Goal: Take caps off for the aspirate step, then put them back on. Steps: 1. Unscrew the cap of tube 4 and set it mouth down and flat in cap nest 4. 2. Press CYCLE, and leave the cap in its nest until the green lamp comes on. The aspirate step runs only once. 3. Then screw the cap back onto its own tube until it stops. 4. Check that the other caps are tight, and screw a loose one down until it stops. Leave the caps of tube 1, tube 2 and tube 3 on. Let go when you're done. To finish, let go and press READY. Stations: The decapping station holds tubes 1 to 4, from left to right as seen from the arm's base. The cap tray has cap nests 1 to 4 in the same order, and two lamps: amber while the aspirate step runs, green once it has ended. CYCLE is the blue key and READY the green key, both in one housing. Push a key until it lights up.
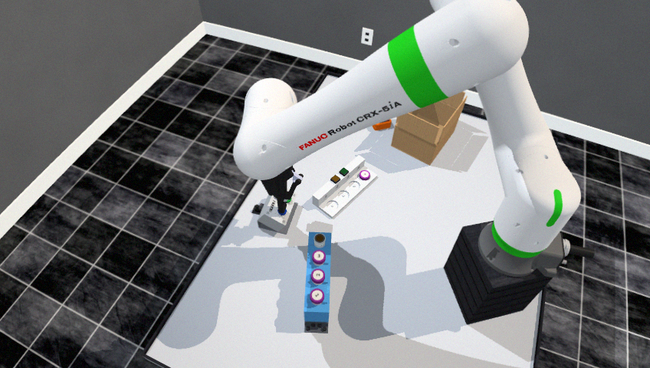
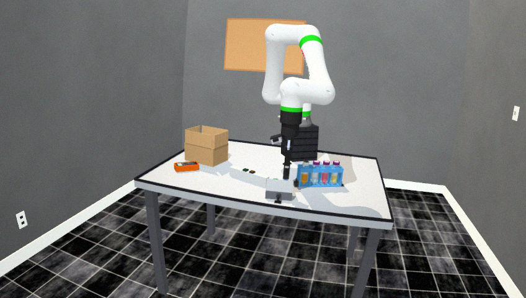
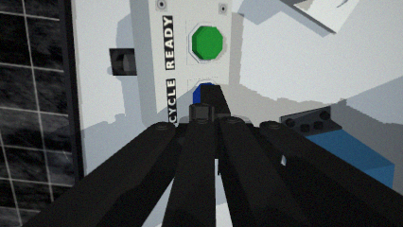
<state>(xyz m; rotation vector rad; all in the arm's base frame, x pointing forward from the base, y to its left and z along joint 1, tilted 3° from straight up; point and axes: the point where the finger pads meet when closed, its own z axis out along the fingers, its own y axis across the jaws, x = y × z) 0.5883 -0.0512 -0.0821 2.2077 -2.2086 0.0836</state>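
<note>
The blue cycle key is 4 cm below my hand. The rest, counted from my hand: green ready key (4 cm to the right, 4 cm below); table edge (14 cm ahead, 13 cm to the right, 10 cm below); grey key housing (2 cm ahead, 2 cm to the right, 5 cm below).
</note>
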